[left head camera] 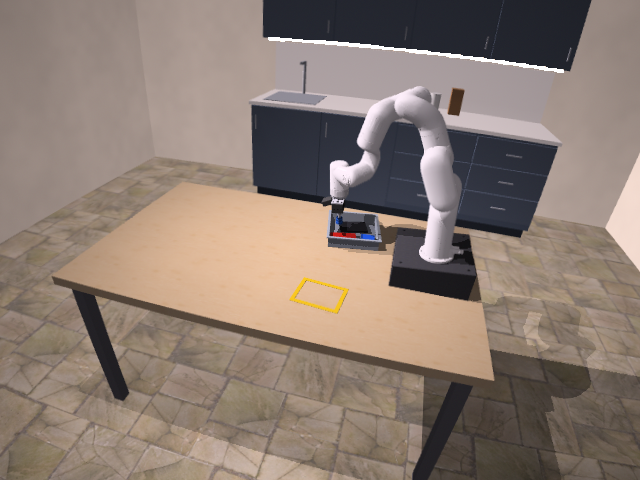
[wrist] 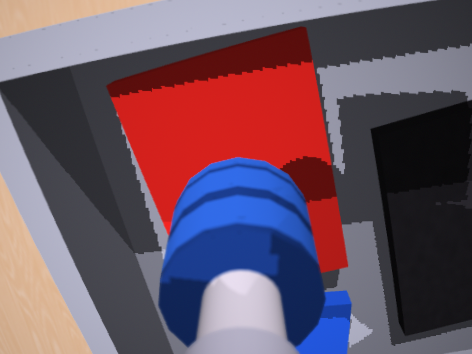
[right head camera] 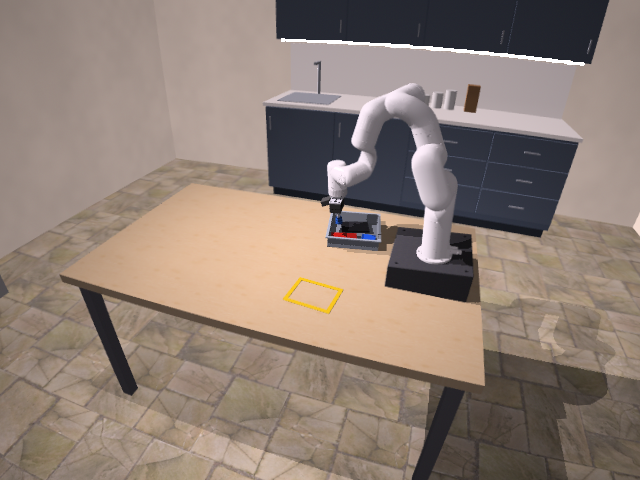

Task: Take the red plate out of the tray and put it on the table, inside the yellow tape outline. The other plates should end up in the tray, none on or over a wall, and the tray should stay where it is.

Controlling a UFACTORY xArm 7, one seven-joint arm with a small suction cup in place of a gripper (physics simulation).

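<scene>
The grey tray stands on the table. In it the red plate lies flat, beside the black plate and the blue plate. My blue suction cup is low over the red plate, hides part of it in the wrist view and casts a round shadow on it. The cup looks open and holds no plate. The yellow tape outline has no plate inside it.
The black robot base stands right of the tray. The tray's walls rise around the plates, close to the cup. The kitchen counter stands behind the table.
</scene>
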